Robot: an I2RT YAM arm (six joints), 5 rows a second.
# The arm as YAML. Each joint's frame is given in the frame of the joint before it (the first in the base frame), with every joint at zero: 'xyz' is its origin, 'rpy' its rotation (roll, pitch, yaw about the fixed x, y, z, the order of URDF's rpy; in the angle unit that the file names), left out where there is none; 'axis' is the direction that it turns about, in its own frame. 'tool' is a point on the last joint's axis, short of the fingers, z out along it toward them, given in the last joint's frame.
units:
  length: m
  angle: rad
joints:
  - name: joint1
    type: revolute
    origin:
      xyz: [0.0, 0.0, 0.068]
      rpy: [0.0, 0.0, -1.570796]
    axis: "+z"
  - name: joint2
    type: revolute
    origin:
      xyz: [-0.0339, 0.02, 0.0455]
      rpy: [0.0, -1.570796, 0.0]
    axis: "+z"
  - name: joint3
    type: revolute
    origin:
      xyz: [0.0, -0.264, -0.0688]
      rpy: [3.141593, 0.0, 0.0]
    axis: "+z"
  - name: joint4
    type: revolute
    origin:
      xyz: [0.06, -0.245, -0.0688]
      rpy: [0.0, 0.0, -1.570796]
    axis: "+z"
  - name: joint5
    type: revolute
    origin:
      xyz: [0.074, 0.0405, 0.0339]
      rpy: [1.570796, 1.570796, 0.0]
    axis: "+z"
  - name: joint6
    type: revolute
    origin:
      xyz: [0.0, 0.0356, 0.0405]
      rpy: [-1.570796, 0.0, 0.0]
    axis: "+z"
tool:
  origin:
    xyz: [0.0, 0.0, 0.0]
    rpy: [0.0, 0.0, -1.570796]
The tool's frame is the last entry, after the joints.
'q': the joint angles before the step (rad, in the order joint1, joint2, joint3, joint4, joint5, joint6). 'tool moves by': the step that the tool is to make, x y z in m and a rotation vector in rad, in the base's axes. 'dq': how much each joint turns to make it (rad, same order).
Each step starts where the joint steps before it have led.
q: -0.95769, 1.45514, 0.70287, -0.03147, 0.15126, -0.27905
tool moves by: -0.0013, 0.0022, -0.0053, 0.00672, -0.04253, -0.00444
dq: -0.00247, -0.00025, -0.02944, 0.04409, -0.02570, 0.02925
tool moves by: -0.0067, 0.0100, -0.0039, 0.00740, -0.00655, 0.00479
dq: -0.00046, -0.04018, -0.05048, 0.00759, -0.01046, 0.00327
